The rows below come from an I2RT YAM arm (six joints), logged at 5 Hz.
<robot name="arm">
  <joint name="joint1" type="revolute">
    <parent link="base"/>
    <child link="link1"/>
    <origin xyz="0 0 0.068"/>
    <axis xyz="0 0 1"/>
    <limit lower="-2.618" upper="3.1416"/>
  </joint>
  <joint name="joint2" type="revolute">
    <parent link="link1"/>
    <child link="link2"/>
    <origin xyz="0.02 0.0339 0.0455" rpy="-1.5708 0 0"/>
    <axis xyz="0 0 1"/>
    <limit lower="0" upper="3.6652"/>
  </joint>
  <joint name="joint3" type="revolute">
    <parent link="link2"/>
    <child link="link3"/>
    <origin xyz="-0.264 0 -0.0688" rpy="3.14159 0 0"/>
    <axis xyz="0 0 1"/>
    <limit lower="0" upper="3.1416"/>
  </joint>
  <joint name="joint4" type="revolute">
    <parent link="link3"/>
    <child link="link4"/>
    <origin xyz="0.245 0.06 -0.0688"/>
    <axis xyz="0 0 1"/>
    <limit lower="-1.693" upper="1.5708"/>
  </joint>
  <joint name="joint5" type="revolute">
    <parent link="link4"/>
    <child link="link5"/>
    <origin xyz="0.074 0.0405 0.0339" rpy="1.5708 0 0"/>
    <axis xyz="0 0 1"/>
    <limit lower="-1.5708" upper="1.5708"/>
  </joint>
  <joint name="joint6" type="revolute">
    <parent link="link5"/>
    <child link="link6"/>
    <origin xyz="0.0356 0 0.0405" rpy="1.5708 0 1.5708"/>
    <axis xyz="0 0 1"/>
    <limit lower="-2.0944" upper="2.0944"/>
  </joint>
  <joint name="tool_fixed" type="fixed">
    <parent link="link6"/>
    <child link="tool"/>
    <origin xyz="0 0 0" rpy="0 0 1.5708"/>
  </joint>
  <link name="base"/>
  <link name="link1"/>
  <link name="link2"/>
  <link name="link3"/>
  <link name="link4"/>
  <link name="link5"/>
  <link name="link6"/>
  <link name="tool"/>
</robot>
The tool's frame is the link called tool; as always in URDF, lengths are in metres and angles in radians.
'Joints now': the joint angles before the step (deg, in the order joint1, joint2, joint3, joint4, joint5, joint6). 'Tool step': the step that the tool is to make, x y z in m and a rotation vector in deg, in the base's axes. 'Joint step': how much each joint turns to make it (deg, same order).
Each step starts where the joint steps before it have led.
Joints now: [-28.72, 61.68, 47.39, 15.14, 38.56, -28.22]
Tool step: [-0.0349, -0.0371, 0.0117, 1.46, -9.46, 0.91]
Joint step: [-13.42, -1.71, 0.76, 0.00, -14.07, 8.43]
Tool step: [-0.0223, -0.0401, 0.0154, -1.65, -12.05, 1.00]
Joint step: [-11.28, 3.93, 2.79, 7.39, -11.30, 9.65]
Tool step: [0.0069, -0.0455, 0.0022, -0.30, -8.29, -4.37]
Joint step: [-3.85, 10.25, 5.51, 8.09, 1.81, 6.61]
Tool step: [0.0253, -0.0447, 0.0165, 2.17, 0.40, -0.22]
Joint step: [-0.47, 11.04, 13.67, -4.91, -0.08, 0.89]
